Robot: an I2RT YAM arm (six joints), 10 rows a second.
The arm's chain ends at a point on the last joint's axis. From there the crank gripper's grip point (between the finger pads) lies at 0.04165 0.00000 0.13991 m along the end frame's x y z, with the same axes.
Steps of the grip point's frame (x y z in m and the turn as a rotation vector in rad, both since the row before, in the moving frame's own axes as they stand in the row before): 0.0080 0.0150 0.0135 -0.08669 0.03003 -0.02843; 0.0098 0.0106 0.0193 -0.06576 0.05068 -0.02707; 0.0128 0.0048 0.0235 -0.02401 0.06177 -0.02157; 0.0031 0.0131 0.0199 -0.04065 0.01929 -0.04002; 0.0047 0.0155 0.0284 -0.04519 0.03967 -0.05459; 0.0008 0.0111 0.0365 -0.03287 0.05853 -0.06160; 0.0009 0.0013 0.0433 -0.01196 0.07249 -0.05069
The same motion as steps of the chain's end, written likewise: 0.0037 0.0042 0.0153 -0.08669 0.03003 -0.02843; 0.0027 0.0027 0.0219 -0.06576 0.05068 -0.02707; 0.0042 0.0025 0.0264 -0.02401 0.06177 -0.02157; 0.0003 0.0092 0.0208 -0.04065 0.01929 -0.04002; -0.0009 0.0116 0.0303 -0.04519 0.03967 -0.05459; -0.0074 0.0094 0.0392 -0.03287 0.05853 -0.06160; -0.0091 0.0020 0.0467 -0.01196 0.07249 -0.05069
